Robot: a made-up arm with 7 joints. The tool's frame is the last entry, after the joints. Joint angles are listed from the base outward. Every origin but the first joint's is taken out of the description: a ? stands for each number. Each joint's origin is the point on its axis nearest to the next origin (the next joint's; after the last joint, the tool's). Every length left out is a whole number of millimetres.
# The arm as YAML. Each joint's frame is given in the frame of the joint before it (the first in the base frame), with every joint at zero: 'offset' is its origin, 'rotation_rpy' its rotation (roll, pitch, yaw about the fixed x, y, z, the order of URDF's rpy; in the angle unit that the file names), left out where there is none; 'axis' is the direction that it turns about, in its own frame. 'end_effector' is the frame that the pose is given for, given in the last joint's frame.
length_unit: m
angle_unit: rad
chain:
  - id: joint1
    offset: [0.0, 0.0, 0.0]
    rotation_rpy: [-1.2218, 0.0, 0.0]
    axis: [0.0, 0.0, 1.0]
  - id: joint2
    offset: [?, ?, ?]
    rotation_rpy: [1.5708, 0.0, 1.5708]
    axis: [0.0, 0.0, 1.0]
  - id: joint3
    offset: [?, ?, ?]
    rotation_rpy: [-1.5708, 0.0, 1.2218]
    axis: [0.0, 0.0, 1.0]
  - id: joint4
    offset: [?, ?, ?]
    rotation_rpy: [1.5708, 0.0, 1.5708]
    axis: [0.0, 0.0, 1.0]
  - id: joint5
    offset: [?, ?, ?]
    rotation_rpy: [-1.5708, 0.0, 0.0]
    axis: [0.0, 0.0, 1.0]
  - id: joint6
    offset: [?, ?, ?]
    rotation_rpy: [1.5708, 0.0, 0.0]
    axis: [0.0, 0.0, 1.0]
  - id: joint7
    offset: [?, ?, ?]
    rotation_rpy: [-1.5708, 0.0, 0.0]
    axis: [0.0, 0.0, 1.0]
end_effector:
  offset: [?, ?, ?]
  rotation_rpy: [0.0, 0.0, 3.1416]
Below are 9 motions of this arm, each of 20 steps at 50 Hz.
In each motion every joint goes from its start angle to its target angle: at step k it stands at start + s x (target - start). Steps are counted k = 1, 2, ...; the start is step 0. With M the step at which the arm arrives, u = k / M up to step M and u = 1 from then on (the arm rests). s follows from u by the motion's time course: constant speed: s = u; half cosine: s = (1 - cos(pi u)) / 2; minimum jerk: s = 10 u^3 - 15 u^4 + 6 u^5.
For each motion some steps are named. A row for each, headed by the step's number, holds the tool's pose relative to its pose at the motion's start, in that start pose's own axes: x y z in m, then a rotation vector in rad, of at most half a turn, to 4 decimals.
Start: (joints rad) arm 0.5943 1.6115 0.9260 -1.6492 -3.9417 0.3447 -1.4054
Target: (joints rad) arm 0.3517 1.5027 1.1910 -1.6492 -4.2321 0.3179 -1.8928
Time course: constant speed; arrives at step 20
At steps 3, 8, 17, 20:
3: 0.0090 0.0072 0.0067 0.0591 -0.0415 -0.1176
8: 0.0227 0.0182 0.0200 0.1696 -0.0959 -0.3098
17: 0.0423 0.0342 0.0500 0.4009 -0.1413 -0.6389
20: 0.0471 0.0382 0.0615 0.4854 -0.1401 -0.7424

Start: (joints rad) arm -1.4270 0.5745 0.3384 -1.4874 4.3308 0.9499 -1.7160
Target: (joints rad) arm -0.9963 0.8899 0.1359 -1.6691 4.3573 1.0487 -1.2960
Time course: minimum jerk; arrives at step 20
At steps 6, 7, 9, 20:
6: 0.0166 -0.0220 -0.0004 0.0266 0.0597 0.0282
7: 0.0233 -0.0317 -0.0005 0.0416 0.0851 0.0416
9: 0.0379 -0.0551 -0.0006 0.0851 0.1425 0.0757
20: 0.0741 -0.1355 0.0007 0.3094 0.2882 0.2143

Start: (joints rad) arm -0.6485 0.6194 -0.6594 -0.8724 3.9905 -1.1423 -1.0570
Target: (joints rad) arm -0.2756 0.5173 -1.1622 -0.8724 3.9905 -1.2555 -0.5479
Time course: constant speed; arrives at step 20
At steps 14, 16, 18, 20:
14: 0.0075 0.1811 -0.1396 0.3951 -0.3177 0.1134
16: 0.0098 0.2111 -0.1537 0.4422 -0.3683 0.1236
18: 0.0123 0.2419 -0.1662 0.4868 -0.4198 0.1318
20: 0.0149 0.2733 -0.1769 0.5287 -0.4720 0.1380

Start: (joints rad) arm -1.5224 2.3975 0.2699 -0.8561 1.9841 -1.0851 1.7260
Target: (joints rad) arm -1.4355 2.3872 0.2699 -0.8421 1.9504 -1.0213 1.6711
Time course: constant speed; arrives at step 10
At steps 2, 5, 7, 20:
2: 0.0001 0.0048 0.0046 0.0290 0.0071 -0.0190
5: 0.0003 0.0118 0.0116 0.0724 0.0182 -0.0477
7: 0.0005 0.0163 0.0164 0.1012 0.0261 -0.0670
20: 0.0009 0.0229 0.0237 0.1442 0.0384 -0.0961

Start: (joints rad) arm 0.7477 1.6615 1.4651 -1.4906 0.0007 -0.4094 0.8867
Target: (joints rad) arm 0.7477 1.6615 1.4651 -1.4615 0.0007 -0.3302 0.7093
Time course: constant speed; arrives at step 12
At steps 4, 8, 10, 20:
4: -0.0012 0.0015 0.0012 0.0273 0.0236 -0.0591
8: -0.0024 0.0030 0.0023 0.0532 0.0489 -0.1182
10: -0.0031 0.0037 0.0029 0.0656 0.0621 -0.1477
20: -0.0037 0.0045 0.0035 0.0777 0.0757 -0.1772

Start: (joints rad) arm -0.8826 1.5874 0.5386 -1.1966 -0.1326 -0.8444 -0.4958
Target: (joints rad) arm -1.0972 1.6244 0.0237 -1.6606 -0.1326 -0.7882 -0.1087
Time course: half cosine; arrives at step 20
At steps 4, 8, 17, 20:
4: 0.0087 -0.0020 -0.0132 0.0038 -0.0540 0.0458
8: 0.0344 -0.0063 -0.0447 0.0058 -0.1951 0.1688
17: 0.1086 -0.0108 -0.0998 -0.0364 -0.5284 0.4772
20: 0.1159 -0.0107 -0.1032 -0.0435 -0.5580 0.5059

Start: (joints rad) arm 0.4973 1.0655 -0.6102 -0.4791 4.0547 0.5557 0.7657
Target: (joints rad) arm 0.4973 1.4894 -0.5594 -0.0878 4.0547 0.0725 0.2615
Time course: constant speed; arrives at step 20
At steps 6, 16, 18, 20:
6: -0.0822 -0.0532 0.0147 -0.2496 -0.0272 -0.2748
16: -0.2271 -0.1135 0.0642 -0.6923 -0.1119 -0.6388
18: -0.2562 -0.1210 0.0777 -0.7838 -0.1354 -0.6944
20: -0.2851 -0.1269 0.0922 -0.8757 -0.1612 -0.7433

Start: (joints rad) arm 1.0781 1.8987 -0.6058 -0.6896 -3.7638 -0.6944 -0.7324
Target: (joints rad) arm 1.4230 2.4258 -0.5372 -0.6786 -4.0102 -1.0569 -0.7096
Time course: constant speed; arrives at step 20
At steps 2, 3, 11, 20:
2: 0.0240 0.0108 -0.0106 0.0143 -0.0820 -0.0570
3: 0.0364 0.0154 -0.0156 0.0201 -0.1235 -0.0848
11: 0.1434 0.0303 -0.0451 0.0354 -0.4684 -0.2900
20: 0.2684 0.0010 -0.0540 -0.0158 -0.8776 -0.4743

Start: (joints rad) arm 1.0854 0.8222 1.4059 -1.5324 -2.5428 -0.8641 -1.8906
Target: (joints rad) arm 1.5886 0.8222 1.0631 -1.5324 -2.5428 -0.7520 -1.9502
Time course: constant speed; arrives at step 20
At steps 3, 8, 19, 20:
3: 0.0052 0.0057 0.0037 0.0423 0.0016 -0.1008
8: 0.0149 0.0173 0.0112 0.1183 0.0087 -0.2648
19: 0.0442 0.0498 0.0373 0.3101 0.0421 -0.6052
20: 0.0475 0.0530 0.0405 0.3293 0.0463 -0.6345

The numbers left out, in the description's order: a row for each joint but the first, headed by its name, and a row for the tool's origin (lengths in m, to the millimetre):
joint2: 0.0 0.0 0.0
joint3: 0.378 -0.137 0.0
joint4: 0.0 -0.045 0.0
joint5: 0.028 -0.231 0.0
joint6: 0.0 0.0 0.0
joint7: 0.0 0.0 0.0
tool: 0.0 0.0 0.0

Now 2 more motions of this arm.
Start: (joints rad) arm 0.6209 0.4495 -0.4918 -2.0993 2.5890 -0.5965 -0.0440
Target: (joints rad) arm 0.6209 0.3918 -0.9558 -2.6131 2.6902 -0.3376 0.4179
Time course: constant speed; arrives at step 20
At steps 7, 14, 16, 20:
7: -0.0521 0.0113 0.0322 0.0944 0.3144 0.2782
14: -0.0944 0.0125 0.0725 0.2326 0.6082 0.5782
16: -0.1043 0.0109 0.0849 0.2795 0.6881 0.6668
20: -0.1209 0.0053 0.1102 0.3821 0.8428 0.8467

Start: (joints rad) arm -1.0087 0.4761 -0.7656 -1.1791 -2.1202 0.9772 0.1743
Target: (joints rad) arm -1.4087 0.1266 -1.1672 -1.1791 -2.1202 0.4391 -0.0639
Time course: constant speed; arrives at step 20
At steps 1, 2, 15, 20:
1: 0.0086 0.0103 -0.0078 0.0194 -0.0303 0.0088
2: 0.0170 0.0209 -0.0155 0.0403 -0.0606 0.0166
15: 0.0981 0.1773 -0.0950 0.4283 -0.4372 0.0167
20: 0.1167 0.2422 -0.1121 0.6247 -0.5628 -0.0385

